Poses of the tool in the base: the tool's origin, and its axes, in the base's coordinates. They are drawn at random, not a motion.
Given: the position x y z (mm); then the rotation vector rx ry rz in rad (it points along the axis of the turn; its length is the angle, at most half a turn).
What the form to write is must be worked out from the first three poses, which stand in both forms.
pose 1, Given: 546 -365 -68 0.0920 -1.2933 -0.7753
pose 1, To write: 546 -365 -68 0.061 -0.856 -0.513 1.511
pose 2, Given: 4 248 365 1.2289 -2.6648 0.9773
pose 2, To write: 4 248 365 0.397 -0.862 0.316 3.093
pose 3, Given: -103 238 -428 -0.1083 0.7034 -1.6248
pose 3, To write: -103 238 -428 -0.061 0.397 -0.916 1.774
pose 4, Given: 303 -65 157 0.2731 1.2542 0.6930
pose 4, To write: 303 -65 157 0.187 0.860 0.475 1.459
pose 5, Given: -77 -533 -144 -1.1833 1.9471 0.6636
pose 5, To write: -77 -533 -144 -0.499 0.820 0.280 2.373
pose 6, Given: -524 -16 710 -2.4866 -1.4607 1.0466
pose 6, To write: -524 -16 710 -0.811 -0.476 0.341 3.068
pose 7, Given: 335 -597 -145 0.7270 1.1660 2.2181
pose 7, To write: 335 -597 -145 0.279 0.447 0.850 2.609
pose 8, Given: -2 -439 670 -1.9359 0.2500 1.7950
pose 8, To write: -2 -439 670 -0.730 0.094 0.677 2.652
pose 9, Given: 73 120 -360 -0.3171 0.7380 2.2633
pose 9, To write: 73 120 -360 -0.132 0.307 0.942 2.402
